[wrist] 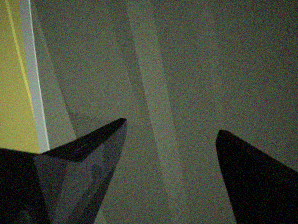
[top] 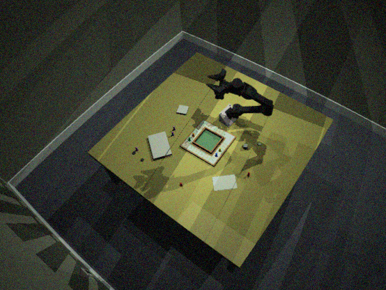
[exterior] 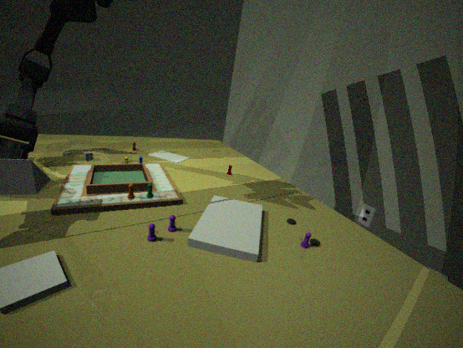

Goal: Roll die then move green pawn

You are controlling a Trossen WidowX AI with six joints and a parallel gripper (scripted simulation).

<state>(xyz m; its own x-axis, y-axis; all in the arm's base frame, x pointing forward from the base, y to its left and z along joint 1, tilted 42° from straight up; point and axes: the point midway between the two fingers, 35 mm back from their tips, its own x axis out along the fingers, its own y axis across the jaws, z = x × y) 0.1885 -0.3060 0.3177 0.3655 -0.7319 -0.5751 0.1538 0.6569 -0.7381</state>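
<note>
Now: gripper tip 49 cm above the die, 29 cm to the right of it and 6 cm past it. From my gripper tip the other things lie so: orange pawn: 47 cm below, 11 cm ahead, 3 cm to the right; yellow pawn: 47 cm below, 19 cm to the left, 8 cm ahead; green pawn: 47 cm below, 16 cm ahead, 3 cm to the right.
</note>
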